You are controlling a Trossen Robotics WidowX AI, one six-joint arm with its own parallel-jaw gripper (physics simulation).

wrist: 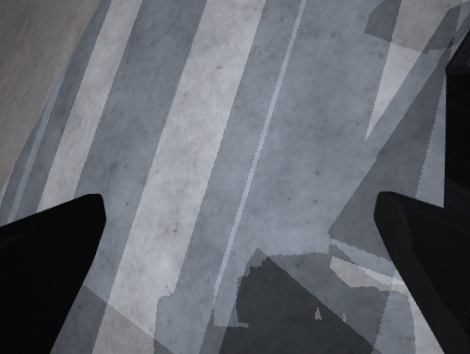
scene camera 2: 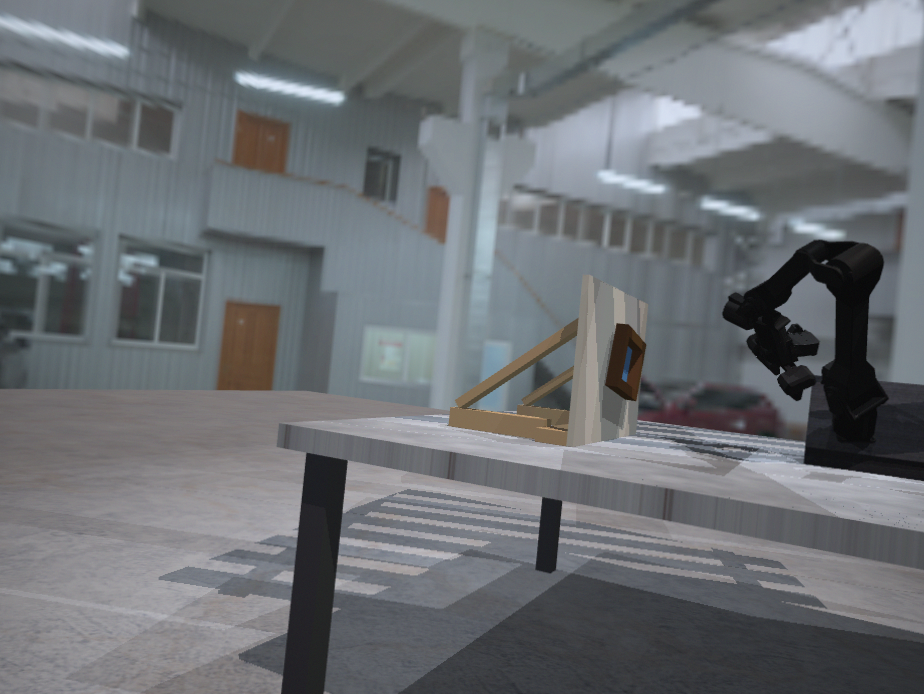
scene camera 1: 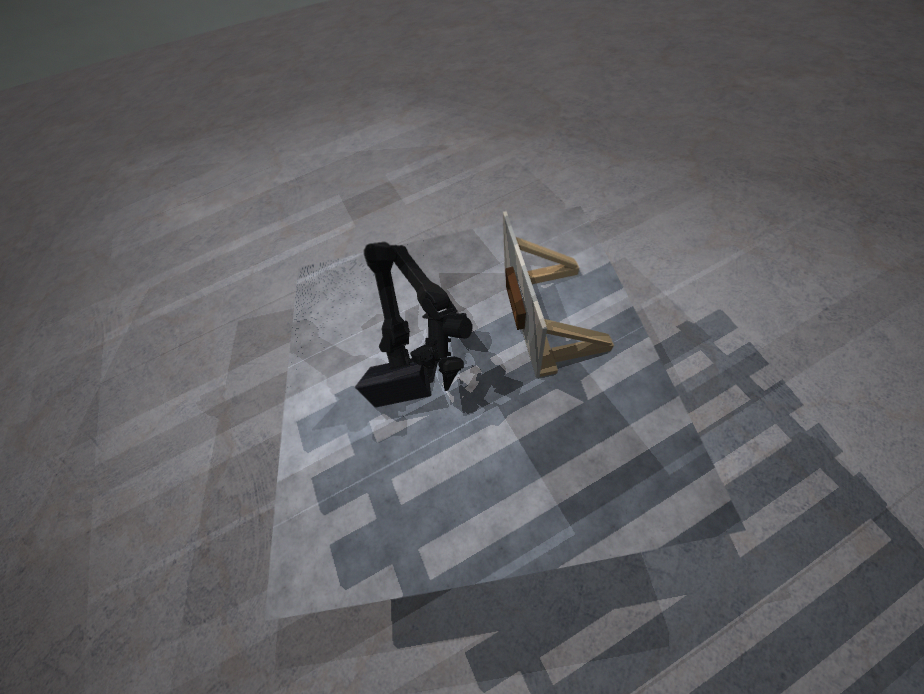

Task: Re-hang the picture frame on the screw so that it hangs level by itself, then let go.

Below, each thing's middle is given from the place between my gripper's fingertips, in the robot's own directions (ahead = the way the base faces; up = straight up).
The brown picture frame (scene camera 1: 519, 313) lies 320 mm ahead of my hand, 210 mm to the left of it and 10 mm above it. Also, from my hand: pale upright board (scene camera 2: 597, 413): 340 mm ahead, 220 mm to the left, 10 mm above; wooden stand (scene camera 2: 534, 422): 480 mm ahead, 210 mm to the left, 30 mm below.
